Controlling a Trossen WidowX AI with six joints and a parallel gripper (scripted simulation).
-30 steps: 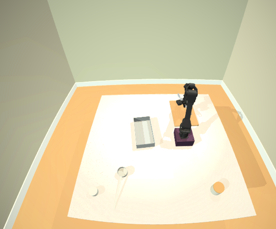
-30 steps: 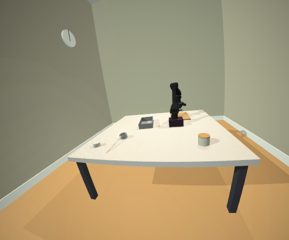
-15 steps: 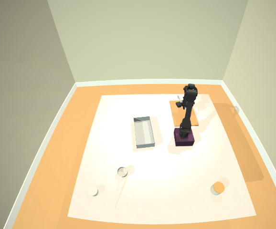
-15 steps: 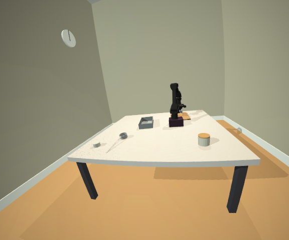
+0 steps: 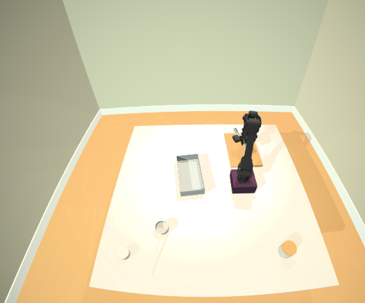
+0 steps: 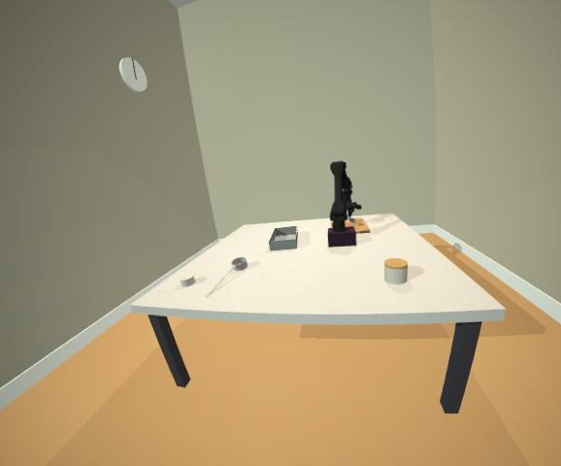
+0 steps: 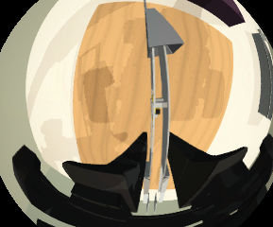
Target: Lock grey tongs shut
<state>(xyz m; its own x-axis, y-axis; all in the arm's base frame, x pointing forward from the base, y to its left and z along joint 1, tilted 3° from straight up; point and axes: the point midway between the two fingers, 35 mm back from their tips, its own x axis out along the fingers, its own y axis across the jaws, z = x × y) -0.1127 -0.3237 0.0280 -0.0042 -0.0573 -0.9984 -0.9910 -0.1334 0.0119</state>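
The wooden board lies 40 mm below my gripper tip. The rest, counted from my gripper tip: white dish: 850 mm ahead, 680 mm to the left, 30 mm below; then cork-lidded jar: 790 mm to the left, 20 mm behind, 10 mm below; then grey roasting tin: 440 mm ahead, 200 mm to the left, 20 mm below.
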